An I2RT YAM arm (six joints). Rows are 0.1 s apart.
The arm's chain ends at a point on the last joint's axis. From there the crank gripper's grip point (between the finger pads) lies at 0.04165 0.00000 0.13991 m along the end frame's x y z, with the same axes.
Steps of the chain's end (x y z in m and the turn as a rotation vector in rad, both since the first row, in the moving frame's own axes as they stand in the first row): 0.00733 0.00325 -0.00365 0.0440 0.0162 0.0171; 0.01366 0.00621 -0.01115 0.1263 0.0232 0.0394; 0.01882 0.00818 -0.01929 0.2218 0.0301 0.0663; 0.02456 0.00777 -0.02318 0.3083 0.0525 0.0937; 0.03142 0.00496 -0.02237 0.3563 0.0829 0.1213; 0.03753 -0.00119 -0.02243 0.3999 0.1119 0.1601
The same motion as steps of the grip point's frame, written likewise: 0.00964 -0.00216 -0.00446 0.0440 0.0162 0.0171; 0.01720 -0.00965 -0.01316 0.1263 0.0232 0.0394; 0.02391 -0.01956 -0.02372 0.2218 0.0301 0.0663; 0.03354 -0.03009 -0.03151 0.3083 0.0525 0.0937; 0.04528 -0.03743 -0.03410 0.3563 0.0829 0.1213; 0.05630 -0.04671 -0.03749 0.3999 0.1119 0.1601
